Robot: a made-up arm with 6 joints. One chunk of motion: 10 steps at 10 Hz.
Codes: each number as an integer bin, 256 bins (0 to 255) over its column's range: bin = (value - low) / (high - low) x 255, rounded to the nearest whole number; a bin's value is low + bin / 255 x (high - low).
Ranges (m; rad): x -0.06..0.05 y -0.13..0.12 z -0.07..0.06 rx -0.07..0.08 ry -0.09..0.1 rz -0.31..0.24
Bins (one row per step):
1: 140 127 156 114 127 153
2: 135 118 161 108 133 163
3: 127 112 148 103 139 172
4: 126 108 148 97 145 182
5: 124 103 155 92 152 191
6: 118 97 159 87 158 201
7: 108 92 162 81 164 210
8: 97 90 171 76 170 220
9: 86 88 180 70 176 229
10: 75 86 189 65 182 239
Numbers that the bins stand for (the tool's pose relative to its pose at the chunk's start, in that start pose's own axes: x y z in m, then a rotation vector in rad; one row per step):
1: 0.0004 -0.0055 0.0095 -0.0029 0.0046 0.0200
2: -0.0018 -0.0143 0.0121 -0.0065 0.0091 0.0416
3: -0.0052 -0.0202 0.0055 -0.0094 0.0136 0.0610
4: -0.0056 -0.0241 0.0055 -0.0129 0.0180 0.0825
5: -0.0065 -0.0290 0.0090 -0.0159 0.0233 0.1020
6: -0.0091 -0.0349 0.0111 -0.0188 0.0277 0.1235
7: -0.0134 -0.0398 0.0126 -0.0224 0.0322 0.1429
8: -0.0182 -0.0418 0.0172 -0.0253 0.0367 0.1645
9: -0.0229 -0.0437 0.0218 -0.0288 0.0411 0.1839
10: -0.0276 -0.0457 0.0264 -0.0318 0.0456 0.2055

